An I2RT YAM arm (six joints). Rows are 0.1 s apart.
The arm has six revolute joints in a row. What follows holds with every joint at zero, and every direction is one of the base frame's. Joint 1 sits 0.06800 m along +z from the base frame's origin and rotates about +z. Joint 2 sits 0.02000 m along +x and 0.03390 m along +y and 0.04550 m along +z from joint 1 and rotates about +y. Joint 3 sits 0.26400 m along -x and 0.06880 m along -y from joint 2 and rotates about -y. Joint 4 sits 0.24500 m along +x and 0.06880 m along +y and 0.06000 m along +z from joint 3 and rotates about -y. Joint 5 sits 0.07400 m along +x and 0.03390 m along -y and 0.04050 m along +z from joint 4 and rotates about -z. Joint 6 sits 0.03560 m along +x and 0.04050 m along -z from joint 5 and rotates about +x. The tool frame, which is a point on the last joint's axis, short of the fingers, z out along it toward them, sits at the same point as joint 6; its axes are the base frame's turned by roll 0.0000, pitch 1.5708 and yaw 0.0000 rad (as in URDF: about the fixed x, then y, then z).
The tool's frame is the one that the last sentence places.
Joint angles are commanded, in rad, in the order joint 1, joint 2, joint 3, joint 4, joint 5, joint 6. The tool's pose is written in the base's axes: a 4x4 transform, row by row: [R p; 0 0 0 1], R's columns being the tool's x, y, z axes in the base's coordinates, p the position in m. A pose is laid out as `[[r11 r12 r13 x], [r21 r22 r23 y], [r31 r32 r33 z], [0 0 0 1]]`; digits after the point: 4 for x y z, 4 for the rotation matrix.
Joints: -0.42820, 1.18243, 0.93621, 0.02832, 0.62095, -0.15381
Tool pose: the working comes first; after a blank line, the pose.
Where each joint sits with the arm in this pose, in the base's axes (m; each line is computed from the numbers above, not from the rounded line before):
joint 1: 0.0000 0.0000 0.0680
joint 2: 0.0323 0.0225 0.1135
joint 3: -0.0872 0.0015 0.3578
joint 4: 0.1708 -0.0407 0.3563
joint 5: 0.2304 -0.1052 0.3799
joint 6: 0.2396 -0.1321 0.3341
the tool: 0.2396 -0.1321 0.3341

[[-0.3253 0.8143 0.4808 0.2396], [0.0115 0.5118 -0.8590 -0.1321], [-0.9456 -0.2739 -0.1758 0.3341], [0 0 0 1]]
